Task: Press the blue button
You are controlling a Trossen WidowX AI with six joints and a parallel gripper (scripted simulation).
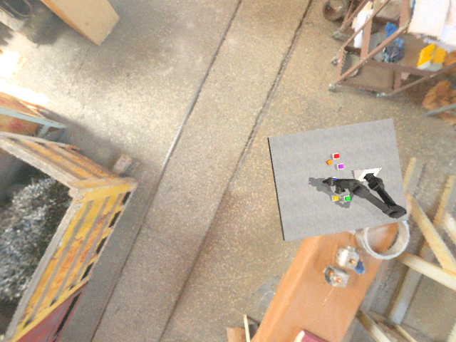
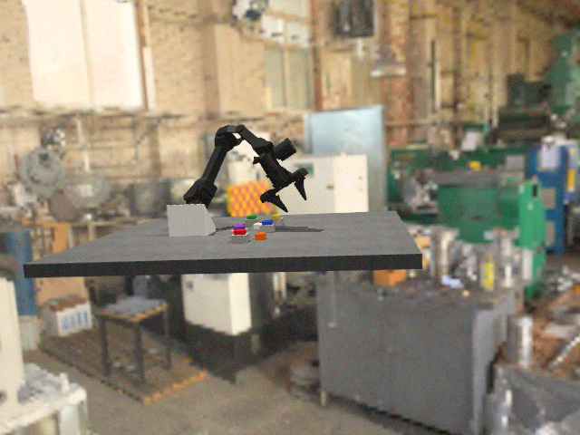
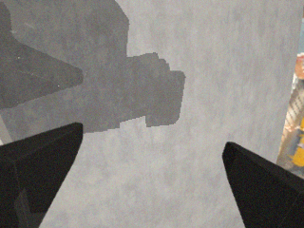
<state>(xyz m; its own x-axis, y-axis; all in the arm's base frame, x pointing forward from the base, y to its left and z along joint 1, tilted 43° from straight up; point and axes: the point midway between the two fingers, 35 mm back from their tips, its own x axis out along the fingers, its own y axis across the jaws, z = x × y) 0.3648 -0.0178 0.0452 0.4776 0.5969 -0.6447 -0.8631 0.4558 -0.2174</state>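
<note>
The blue button is 11 cm behind my gripper tip, 5 cm below it and 1 cm to the right of it. The rest, counted from my gripper tip: white block 16 cm behind, 8 cm below, 7 cm to the left; then yellow button 15 cm to the left, 11 cm behind, 5 cm below; then orange block 16 cm to the right, 9 cm behind, 8 cm below.
</note>
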